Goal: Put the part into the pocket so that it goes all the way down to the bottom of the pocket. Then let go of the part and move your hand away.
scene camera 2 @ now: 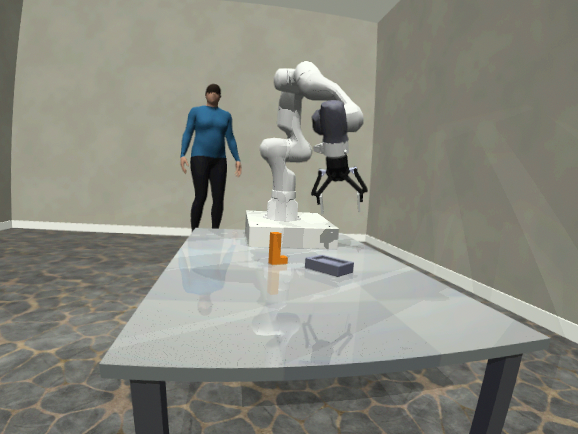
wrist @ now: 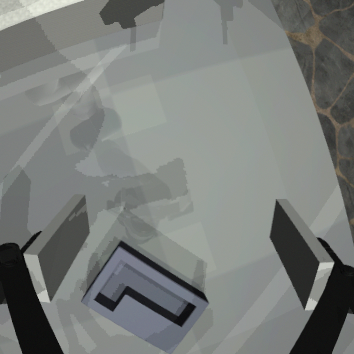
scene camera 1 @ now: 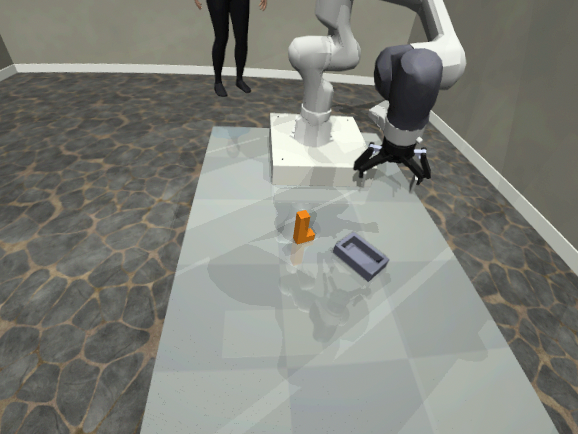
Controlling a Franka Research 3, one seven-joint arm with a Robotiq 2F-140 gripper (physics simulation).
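Observation:
The orange L-shaped part (scene camera 1: 301,229) (scene camera 2: 274,249) stands upright on the table, its long leg up and its short foot pointing right toward the block. It does not show in the wrist view. The grey-purple block (scene camera 1: 350,262) (scene camera 2: 322,267) (wrist: 135,315) with the pocket lies flat to the right of the part, apart from it and turned at an angle. In the wrist view its pocket is L-shaped and empty. My gripper (scene camera 1: 387,183) (scene camera 2: 340,203) (wrist: 179,216) is wide open and empty, pointing down, high above the table, behind and to the right of the block in the scene views.
The white robot base (scene camera 1: 320,175) (scene camera 2: 280,237) stands at the back of the glossy grey table (scene camera 1: 200,350) (scene camera 2: 200,350), behind the part. The table's right edge runs near my gripper. A person (scene camera 1: 230,40) (scene camera 2: 210,135) stands on the floor behind the table at the left.

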